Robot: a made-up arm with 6 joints.
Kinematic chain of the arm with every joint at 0, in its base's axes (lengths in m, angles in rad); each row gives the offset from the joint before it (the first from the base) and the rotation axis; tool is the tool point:
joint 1: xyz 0 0 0.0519 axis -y
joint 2: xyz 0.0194 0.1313 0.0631 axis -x
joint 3: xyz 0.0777 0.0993 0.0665 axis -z
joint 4: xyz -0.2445 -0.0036 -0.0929 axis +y
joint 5: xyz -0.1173 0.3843 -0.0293 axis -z
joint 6: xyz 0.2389 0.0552 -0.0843 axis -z
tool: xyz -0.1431 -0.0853 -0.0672
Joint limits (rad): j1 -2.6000..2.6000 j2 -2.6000..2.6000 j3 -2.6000..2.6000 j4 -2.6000..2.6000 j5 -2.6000..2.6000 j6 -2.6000..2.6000
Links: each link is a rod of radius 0.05 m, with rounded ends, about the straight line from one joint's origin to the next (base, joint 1, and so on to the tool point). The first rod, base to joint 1, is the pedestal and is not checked.
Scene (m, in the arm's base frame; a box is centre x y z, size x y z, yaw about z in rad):
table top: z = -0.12
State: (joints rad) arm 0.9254 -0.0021 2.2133 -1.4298 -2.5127 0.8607
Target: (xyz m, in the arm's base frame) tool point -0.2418 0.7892 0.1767
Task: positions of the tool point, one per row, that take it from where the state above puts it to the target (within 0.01 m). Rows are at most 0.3 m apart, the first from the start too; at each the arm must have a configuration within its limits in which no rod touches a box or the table.
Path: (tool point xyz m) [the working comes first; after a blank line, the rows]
Joints at the target: 1.6578 -0.7727 1.0041 -0.5926 -2.5879 1.2048
Straight joint move there: clear.

1: 0.4322 0.2879 0.3421
2: 0.3319 0.4747 0.4092
3: 0.1574 0.6371 0.4184
4: -0.0523 0.7479 0.3423
5: -0.2418 0.7892 0.1767

